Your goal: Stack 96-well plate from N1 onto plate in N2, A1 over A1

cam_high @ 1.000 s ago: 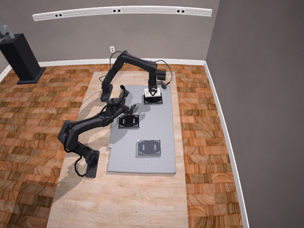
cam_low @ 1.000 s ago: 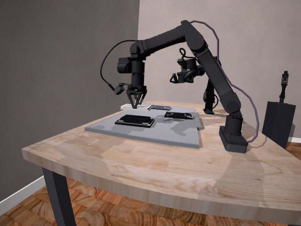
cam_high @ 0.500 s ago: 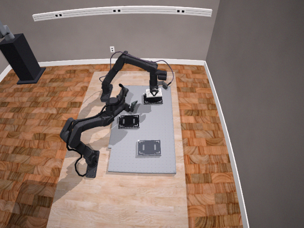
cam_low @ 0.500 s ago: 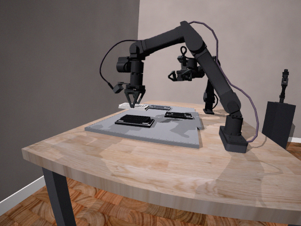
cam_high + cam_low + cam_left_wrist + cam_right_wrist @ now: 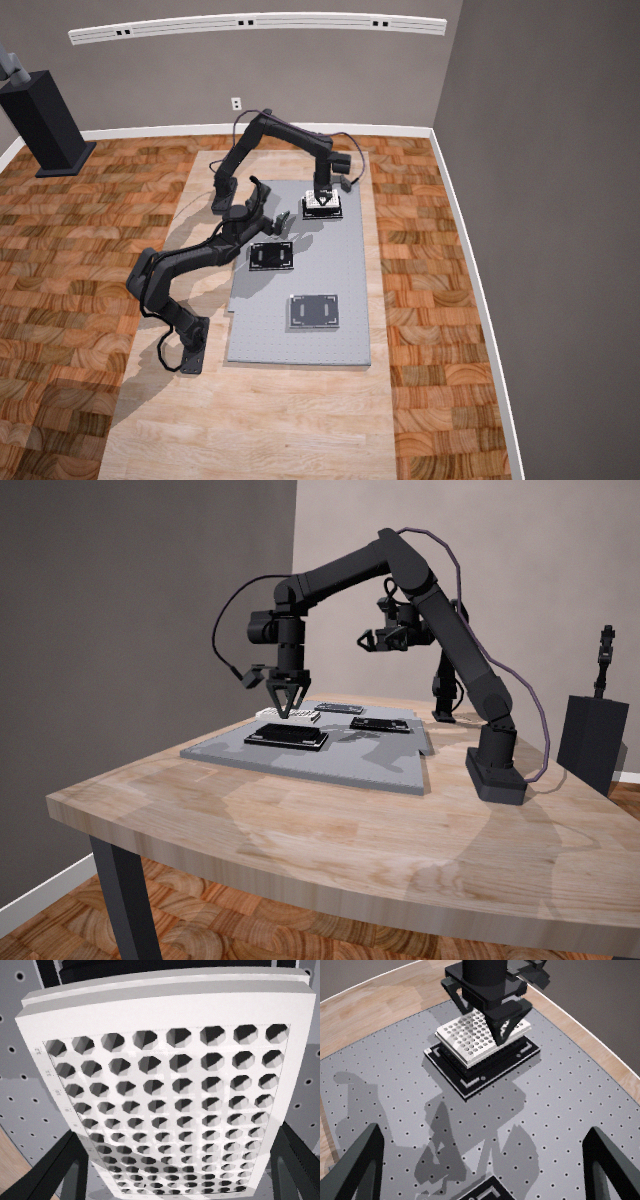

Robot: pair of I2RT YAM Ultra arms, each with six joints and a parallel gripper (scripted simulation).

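My left hand is 5 cm above the black 96-well plate. Also, from my left hand: grey plate nest (47 cm to the right, 6 cm below, 3 cm behind); white 96-well plate (1 cm below); black plate nest (24 cm to the right, 19 cm behind, 6 cm below).
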